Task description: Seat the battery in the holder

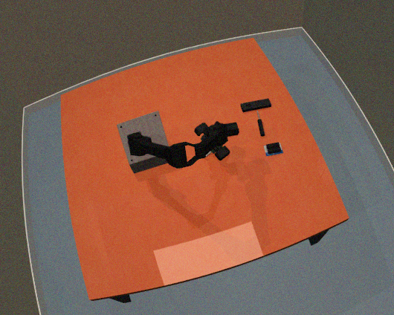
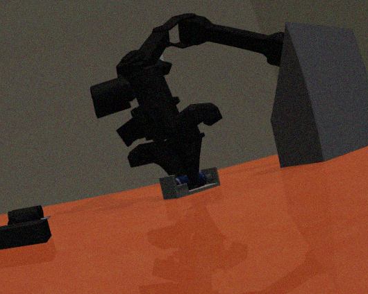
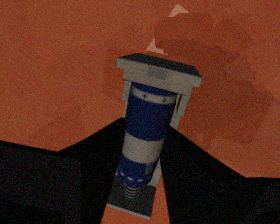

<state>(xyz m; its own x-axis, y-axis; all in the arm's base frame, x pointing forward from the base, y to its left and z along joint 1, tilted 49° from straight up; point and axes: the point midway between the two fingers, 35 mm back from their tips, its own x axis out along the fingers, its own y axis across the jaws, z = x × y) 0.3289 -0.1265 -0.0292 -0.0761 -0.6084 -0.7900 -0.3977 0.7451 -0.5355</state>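
Now: gripper tip 1 cm below the battery. The rest, counted from my gripper tip: white plate (29 cm ahead, 10 cm to the right); then flat black bar (30 cm ahead, 17 cm to the left, 1 cm above).
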